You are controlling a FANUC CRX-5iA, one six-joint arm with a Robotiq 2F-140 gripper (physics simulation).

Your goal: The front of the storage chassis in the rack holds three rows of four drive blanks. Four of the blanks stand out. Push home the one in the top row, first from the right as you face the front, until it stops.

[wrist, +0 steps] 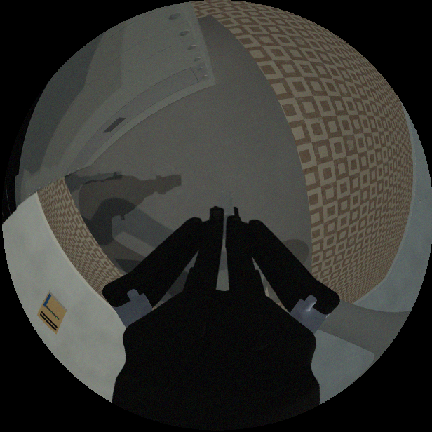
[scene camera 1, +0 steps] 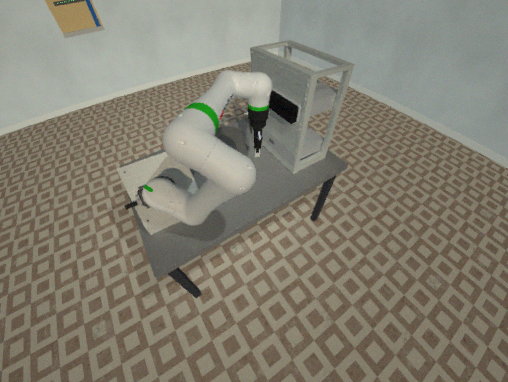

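Observation:
The storage chassis shows as a black front in the light grey rack. Its left part is hidden behind the arm's wrist, and the single drive blanks are too small and dark to tell apart. My gripper is shut and empty, fingertips together, pointing down over the table. It is in front of the rack, lower than the chassis and apart from it. In the wrist view the drive blanks do not show clearly; the rack's lower front is at the upper left.
The grey table carries the rack and the arm's pale base plate. The rack's lower panel with a small dark slot faces the gripper side. The arm's white links stretch over the table. A wall poster hangs behind.

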